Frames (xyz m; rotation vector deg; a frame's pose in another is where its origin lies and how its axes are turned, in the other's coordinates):
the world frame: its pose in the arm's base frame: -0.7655 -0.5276 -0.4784 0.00 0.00 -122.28
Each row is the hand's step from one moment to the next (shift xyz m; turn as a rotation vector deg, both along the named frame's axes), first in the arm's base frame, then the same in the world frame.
Working: the arm's base frame: its pose in the world frame: -0.8549 0.3654 0.4784 0.00 0.00 122.28

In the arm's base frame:
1: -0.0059 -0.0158 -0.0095 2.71 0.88 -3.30
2: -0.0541 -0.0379 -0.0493 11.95 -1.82 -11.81
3: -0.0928 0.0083 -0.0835 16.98 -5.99 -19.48
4: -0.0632 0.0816 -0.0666 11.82 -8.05 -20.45
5: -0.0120 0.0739 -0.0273 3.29 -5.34 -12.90
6: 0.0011 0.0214 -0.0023 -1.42 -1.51 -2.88
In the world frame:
1: 0.0165 0.0034 -0.0095 -2.19 1.82 -3.30
2: 0.0609 -0.0255 -0.0493 -4.84 11.08 -11.81
3: 0.0425 -0.0829 -0.0835 -4.00 17.55 -19.48
4: -0.0352 -0.0970 -0.0666 0.49 14.29 -20.45
5: -0.0561 -0.0496 -0.0273 2.76 5.63 -12.90
6: -0.0187 -0.0105 -0.0023 2.03 -0.39 -2.88

